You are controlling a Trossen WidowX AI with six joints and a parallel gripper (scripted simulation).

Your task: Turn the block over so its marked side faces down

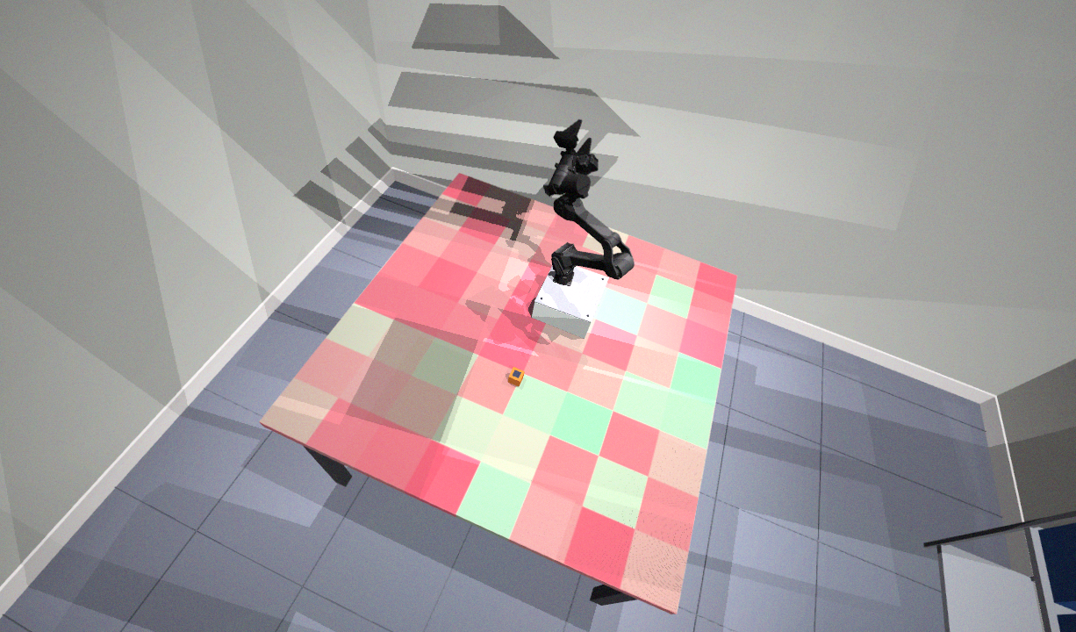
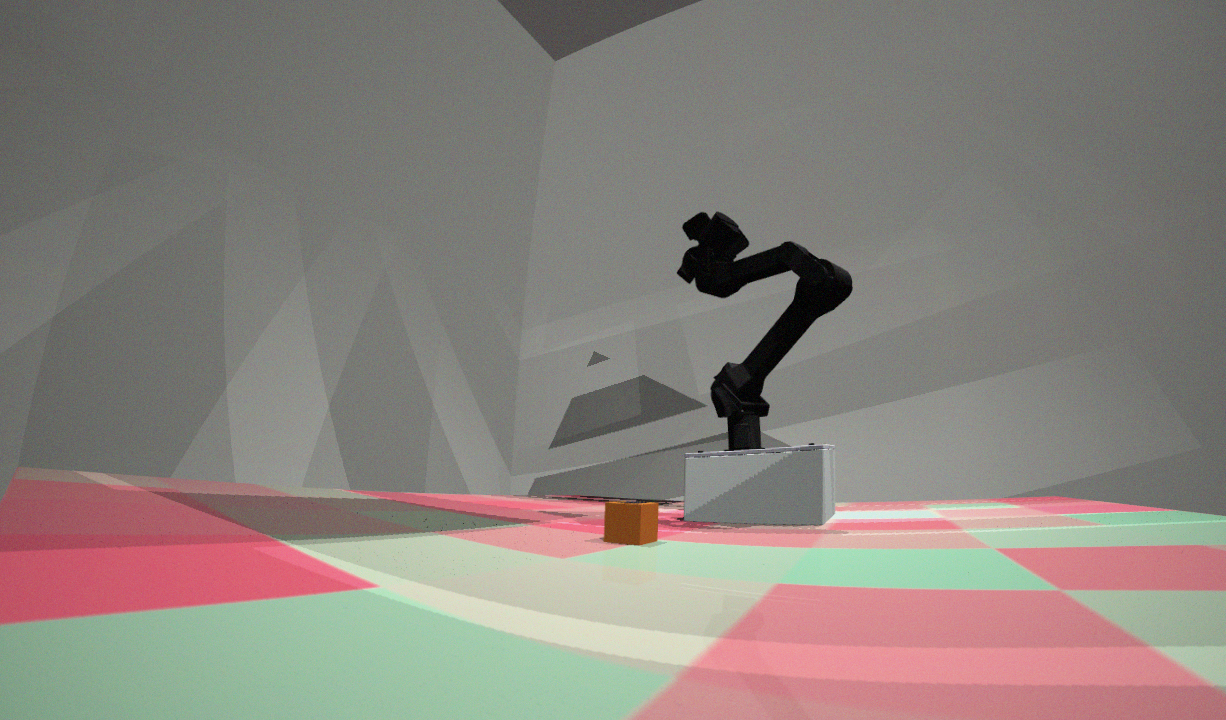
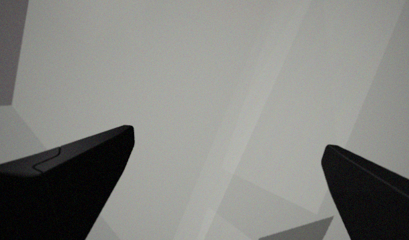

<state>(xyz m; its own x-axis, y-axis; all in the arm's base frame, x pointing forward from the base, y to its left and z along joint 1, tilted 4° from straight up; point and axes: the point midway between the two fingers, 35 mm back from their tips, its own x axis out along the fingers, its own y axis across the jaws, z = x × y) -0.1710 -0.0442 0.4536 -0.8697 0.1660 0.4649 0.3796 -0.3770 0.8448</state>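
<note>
My gripper tip is 570 mm short of the block and 560 mm above it.
</note>
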